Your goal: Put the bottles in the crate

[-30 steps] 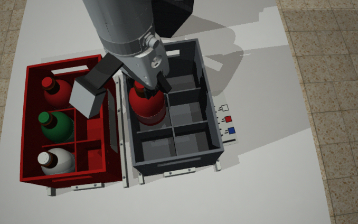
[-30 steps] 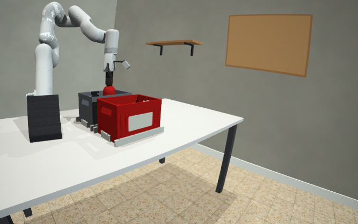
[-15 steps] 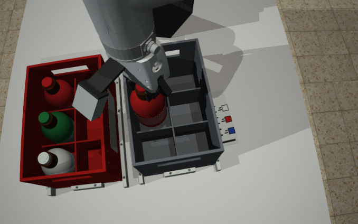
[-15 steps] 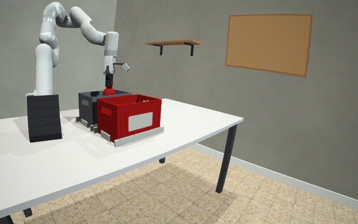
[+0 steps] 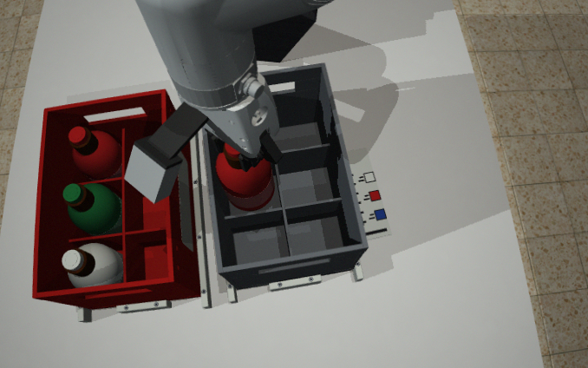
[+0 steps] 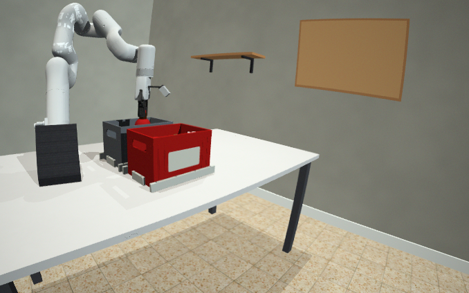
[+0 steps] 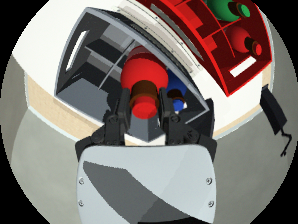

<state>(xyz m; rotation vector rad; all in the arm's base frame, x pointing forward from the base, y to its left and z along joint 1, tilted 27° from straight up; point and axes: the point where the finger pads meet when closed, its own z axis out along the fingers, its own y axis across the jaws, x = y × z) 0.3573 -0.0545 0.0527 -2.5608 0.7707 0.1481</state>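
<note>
Now: hand 14 cm above the grey crate, 4 cm to the right of it and 1 cm past it. Round my hand: red-label bottle (25 cm to the right, 14 cm below, 3 cm behind); then blue bottle (14 cm below, 8 cm behind, 2 cm to the right); then green bottle (23 cm to the right, 14 cm below, 5 cm ahead).
</note>
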